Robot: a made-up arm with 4 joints. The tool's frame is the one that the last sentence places.
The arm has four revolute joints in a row. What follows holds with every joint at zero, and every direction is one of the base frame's. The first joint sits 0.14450 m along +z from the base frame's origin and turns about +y. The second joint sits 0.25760 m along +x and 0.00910 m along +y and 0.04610 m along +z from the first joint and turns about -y. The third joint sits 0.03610 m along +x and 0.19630 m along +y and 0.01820 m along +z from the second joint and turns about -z. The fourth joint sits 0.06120 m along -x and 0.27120 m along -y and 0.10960 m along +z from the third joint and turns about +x. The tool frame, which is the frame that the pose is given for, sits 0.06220 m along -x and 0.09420 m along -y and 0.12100 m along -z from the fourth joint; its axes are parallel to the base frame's.
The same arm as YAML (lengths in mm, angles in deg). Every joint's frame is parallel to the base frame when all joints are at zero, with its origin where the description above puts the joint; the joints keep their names.
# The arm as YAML. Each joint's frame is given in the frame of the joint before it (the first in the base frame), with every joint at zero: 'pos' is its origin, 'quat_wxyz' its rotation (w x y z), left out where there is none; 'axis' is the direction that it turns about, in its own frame. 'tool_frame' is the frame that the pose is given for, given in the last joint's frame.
length_unit: mm
angle_unit: deg
joints:
  - joint: joint 1
    pos: [0.0, 0.0, 144.5]
    axis: "+y"
  - joint: joint 2
    pos: [257.6, 9.1, 46.1]
    axis: "-y"
  - joint: joint 3
    pos: [36.1, 196.3, 18.2]
    axis: "-z"
  - joint: joint 4
    pos: [-61.2, -271.2, 109.6]
    axis: "+x"
tool_frame:
  pos: [-62.2, -94.2, -121.0]

